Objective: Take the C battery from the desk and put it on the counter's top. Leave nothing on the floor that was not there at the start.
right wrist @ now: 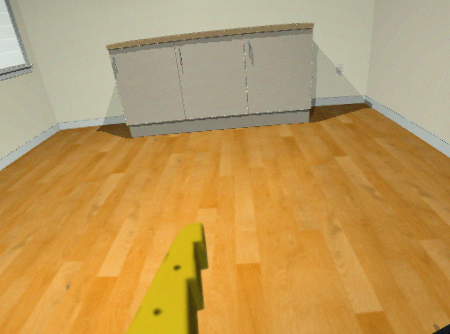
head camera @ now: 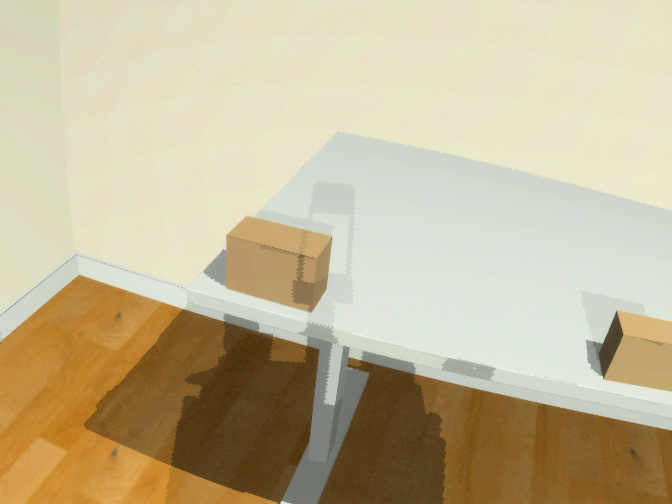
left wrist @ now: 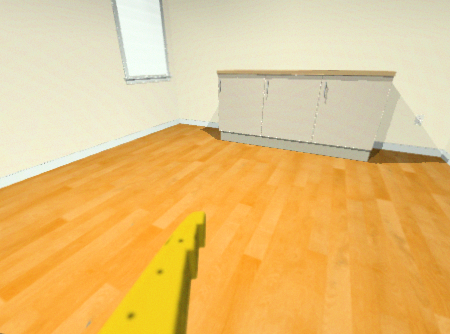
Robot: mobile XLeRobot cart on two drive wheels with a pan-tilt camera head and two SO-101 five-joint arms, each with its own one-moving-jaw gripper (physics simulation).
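Note:
The white desk [head camera: 461, 260] stands in the head view, its left end toward the middle. The C battery does not show in the head view or the wrist views. The counter, with a wooden top [left wrist: 305, 73] [right wrist: 215, 37] and pale doors, stands across the floor in both wrist views. My left gripper shows one notched yellow jaw in the left wrist view; it is fully open and empty, far from the counter. My right gripper likewise shows one notched yellow jaw in the right wrist view; it is fully open and empty, far from the counter. Neither gripper shows in the head view.
A brown box [head camera: 271, 268] stands at the desk's near left corner. Another brown box [head camera: 640, 352] stands near the front edge at the right, partly cut off. A desk leg [head camera: 325, 412] stands below the front edge. A window [left wrist: 142, 40] [right wrist: 11, 42] is left of the counter.

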